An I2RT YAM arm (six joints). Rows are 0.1 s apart.
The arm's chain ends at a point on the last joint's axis. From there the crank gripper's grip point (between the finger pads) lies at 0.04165 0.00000 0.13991 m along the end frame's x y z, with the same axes.
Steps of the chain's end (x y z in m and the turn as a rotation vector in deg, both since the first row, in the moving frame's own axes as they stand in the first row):
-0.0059, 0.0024, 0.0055, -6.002, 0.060, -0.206
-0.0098, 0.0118, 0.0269, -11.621, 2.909, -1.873
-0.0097, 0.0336, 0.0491, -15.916, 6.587, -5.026
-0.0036, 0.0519, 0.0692, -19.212, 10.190, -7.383
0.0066, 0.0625, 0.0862, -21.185, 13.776, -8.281
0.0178, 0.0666, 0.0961, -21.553, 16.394, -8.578
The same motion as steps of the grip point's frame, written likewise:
-0.0057, 0.0169, 0.0047, -6.002, 0.060, -0.206
-0.0024, 0.0383, 0.0219, -11.621, 2.909, -1.873
0.0074, 0.0669, 0.0386, -15.916, 6.587, -5.026
0.0226, 0.0895, 0.0529, -19.212, 10.190, -7.383
0.0411, 0.1024, 0.0643, -21.185, 13.776, -8.281
0.0579, 0.1060, 0.0705, -21.553, 16.394, -8.578

